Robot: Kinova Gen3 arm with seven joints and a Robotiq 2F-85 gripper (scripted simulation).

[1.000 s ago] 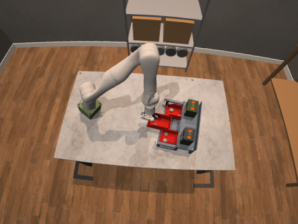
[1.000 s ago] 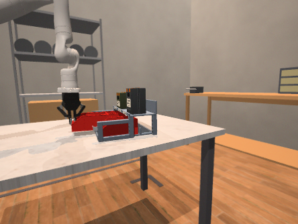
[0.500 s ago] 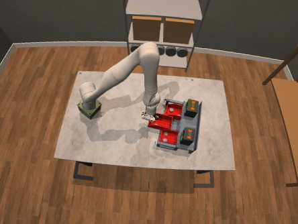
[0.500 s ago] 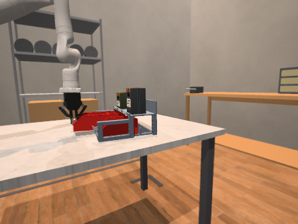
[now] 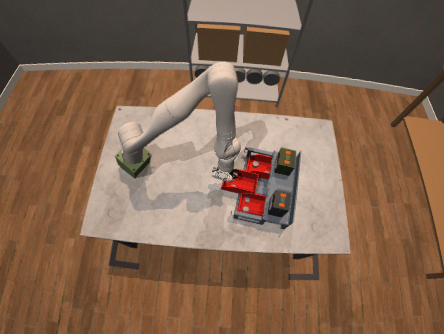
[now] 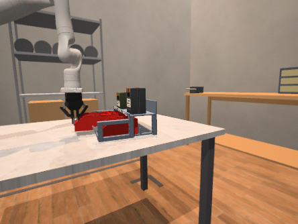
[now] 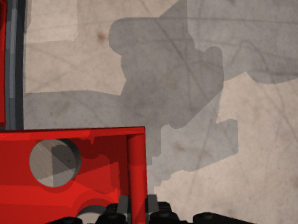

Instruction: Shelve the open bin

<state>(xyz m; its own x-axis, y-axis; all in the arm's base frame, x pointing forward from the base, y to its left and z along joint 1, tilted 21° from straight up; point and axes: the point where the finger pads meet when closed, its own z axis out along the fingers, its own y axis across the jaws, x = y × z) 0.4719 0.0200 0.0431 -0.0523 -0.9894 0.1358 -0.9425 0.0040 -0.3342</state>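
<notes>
The grey round part lies 50 mm ahead of my hand, 30 mm to the right of it and 30 mm below it. Round my hand: black tool case (270 mm ahead, 120 mm to the right, 100 mm above); grey shelf (210 mm ahead).
</notes>
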